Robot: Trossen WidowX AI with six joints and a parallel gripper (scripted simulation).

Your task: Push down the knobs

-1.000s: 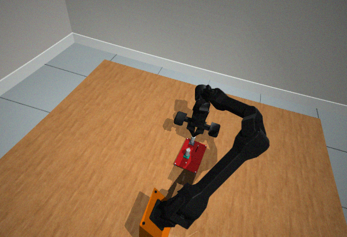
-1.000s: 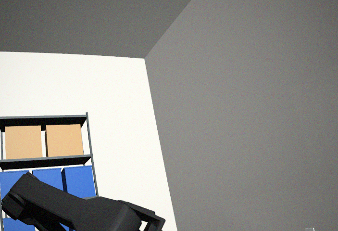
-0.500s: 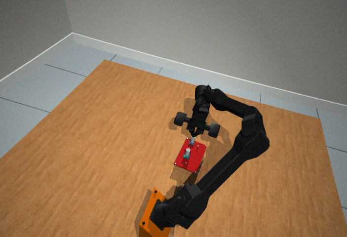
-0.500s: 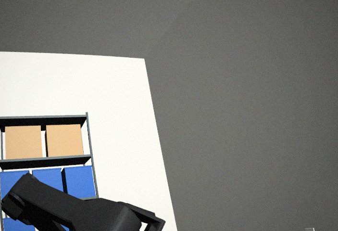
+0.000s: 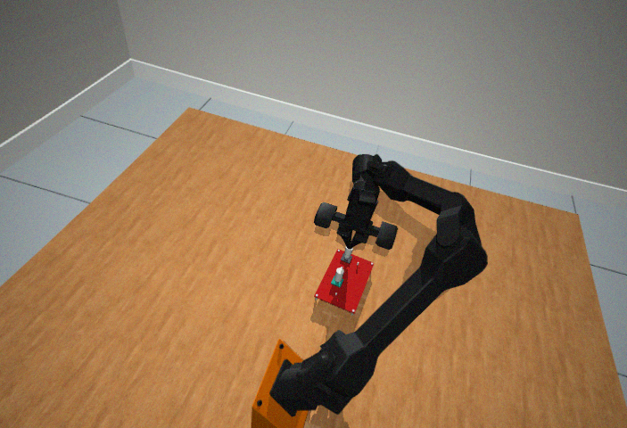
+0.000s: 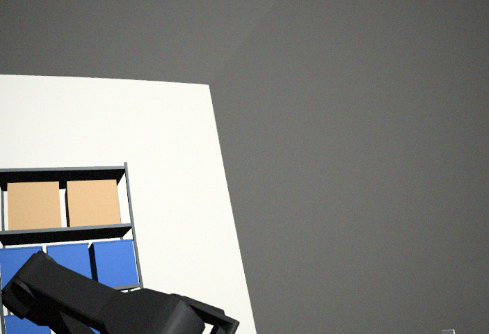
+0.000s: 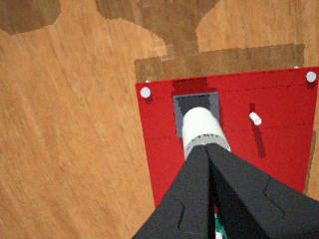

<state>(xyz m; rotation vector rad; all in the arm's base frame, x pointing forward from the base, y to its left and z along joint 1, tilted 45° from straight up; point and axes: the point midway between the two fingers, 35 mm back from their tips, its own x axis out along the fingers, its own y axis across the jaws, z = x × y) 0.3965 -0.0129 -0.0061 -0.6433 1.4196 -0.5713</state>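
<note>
My gripper tip is 20 mm above the knob. Also, from my gripper tip: teal potentiometer 80 mm behind, 20 mm below.
</note>
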